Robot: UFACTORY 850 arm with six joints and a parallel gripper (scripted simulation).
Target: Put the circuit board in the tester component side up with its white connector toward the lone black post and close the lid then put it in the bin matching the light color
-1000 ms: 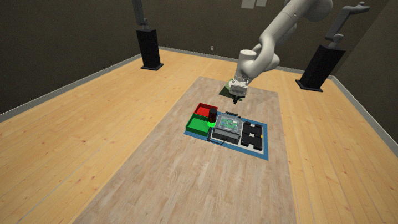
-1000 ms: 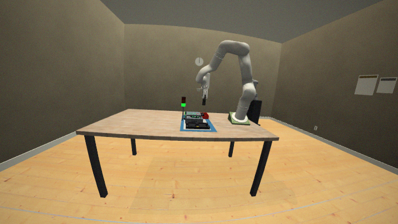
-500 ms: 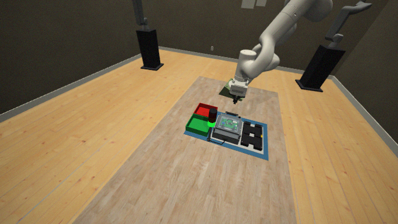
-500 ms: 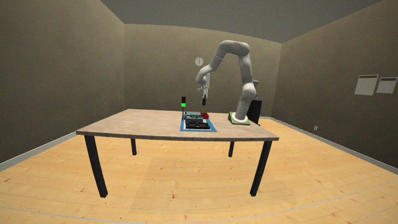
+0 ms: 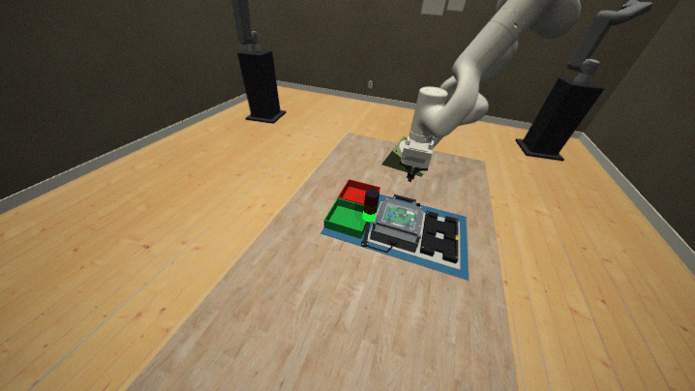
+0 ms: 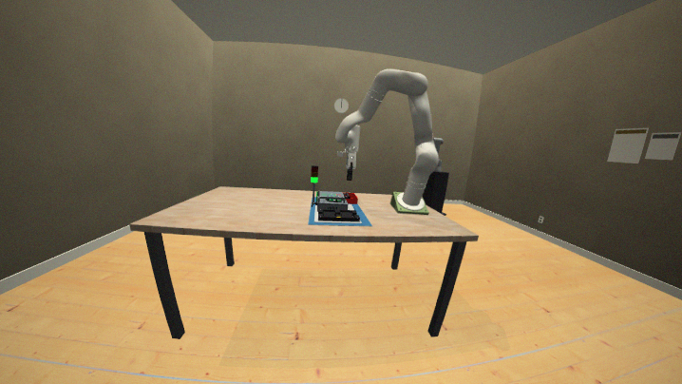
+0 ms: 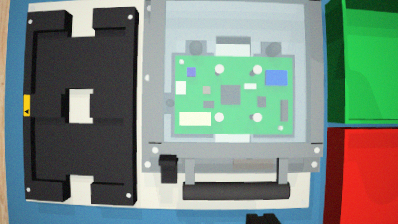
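My hand is 120 mm above the small black part, 50 mm to the right of it and 30 mm short of it. Also, from my hand: tester lid (120 mm below, 90 mm ahead, 10 mm to the right); then green circuit board (140 mm below, 80 mm ahead, 10 mm to the right); then red bin (200 mm to the right, 190 mm below, 50 mm behind).
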